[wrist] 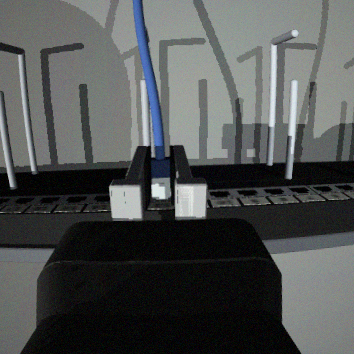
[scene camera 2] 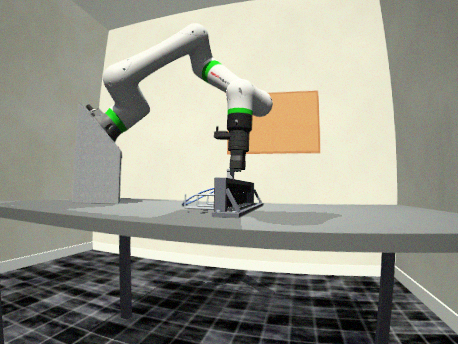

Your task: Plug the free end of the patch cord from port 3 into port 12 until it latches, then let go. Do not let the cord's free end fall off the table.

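Frame: origin at the arm's base, x ahead, y left, z up, level; metres.
Seen in the pictures: gripper, fingertip midpoint: [wrist: 160, 163]; arm's base, link origin: [scene camera 2: 102, 131].
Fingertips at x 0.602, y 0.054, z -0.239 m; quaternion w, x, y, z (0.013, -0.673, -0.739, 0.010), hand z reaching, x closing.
Pixels of each thing's top centre, then the offset from my fingertips to it. "spot": a spot on its surface instead.
- cord's plug, top centre: [wrist: 161, 198] dx +0.018, dy +0.002, dz +0.009 m
- blue patch cord, surface spot: [wrist: 151, 80] spot: dx -0.047, dy -0.008, dz -0.001 m
- blue arc, surface spot: [scene camera 2: 201, 194] spot: dx -0.007, dy -0.213, dz -0.024 m
- patch panel, top centre: [wrist: 144, 183] [scene camera 2: 230, 180] dx +0.005, dy -0.007, dz +0.023 m
My gripper [scene camera 2: 231, 176] [wrist: 160, 163] is shut on the cord's plug [wrist: 160, 188], a clear body with a dark blue boot between the two fingertips. The blue patch cord [wrist: 151, 80] runs up and away from the boot in the wrist view and shows as a blue arc [scene camera 2: 201, 194] behind the panel in the scene view. The plug is over the row of ports of the patch panel [scene camera 2: 220, 196] [wrist: 240, 227]. The fingers hide the port at the plug, so its number and how deep the plug sits cannot be told.
White cable-guide posts [wrist: 272, 105] [wrist: 27, 110] stand on the cord's side of the panel, left and right of the gripper. The panel has slanted side braces [scene camera 2: 233, 200] and stands on the grey table [scene camera 2: 165, 226]. Shadows cross the table top.
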